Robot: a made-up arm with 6 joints. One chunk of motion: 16 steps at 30 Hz.
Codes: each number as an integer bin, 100 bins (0 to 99) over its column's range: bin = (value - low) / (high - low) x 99, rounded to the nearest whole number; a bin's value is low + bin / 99 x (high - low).
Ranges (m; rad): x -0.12..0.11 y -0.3..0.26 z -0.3..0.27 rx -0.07..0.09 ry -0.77..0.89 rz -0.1..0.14
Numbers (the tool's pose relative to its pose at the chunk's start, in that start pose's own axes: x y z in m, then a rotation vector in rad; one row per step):
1: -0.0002 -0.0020 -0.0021 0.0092 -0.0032 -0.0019
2: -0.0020 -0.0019 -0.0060 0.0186 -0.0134 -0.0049
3: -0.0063 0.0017 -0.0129 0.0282 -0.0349 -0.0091
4: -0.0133 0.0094 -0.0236 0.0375 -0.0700 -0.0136
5: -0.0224 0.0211 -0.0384 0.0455 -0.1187 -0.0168
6: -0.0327 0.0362 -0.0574 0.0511 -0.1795 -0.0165
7: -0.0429 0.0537 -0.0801 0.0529 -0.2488 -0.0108
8: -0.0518 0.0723 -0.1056 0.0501 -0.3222 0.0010
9: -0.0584 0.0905 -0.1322 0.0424 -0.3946 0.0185
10: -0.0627 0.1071 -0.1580 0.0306 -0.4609 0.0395
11: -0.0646 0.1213 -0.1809 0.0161 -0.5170 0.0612
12: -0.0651 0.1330 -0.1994 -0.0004 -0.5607 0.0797
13: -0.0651 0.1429 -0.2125 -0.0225 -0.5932 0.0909
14: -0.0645 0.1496 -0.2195 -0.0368 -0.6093 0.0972
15: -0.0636 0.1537 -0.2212 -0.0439 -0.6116 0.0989
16: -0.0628 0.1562 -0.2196 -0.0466 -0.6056 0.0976
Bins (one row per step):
1: 52 53 52 49 46 40
2: 51 53 51 55 45 39
3: 49 53 50 61 44 37
4: 46 55 48 67 42 36
5: 42 57 45 71 39 34
6: 38 59 42 75 35 34
7: 33 63 38 76 31 37
8: 29 66 34 74 27 42
9: 27 69 29 70 22 49
10: 25 72 25 62 18 58
11: 24 74 21 53 15 66
12: 24 77 17 43 12 74
13: 24 78 15 29 11 79
14: 24 79 14 21 10 81
15: 24 80 14 16 9 82
16: 25 81 14 14 10 82

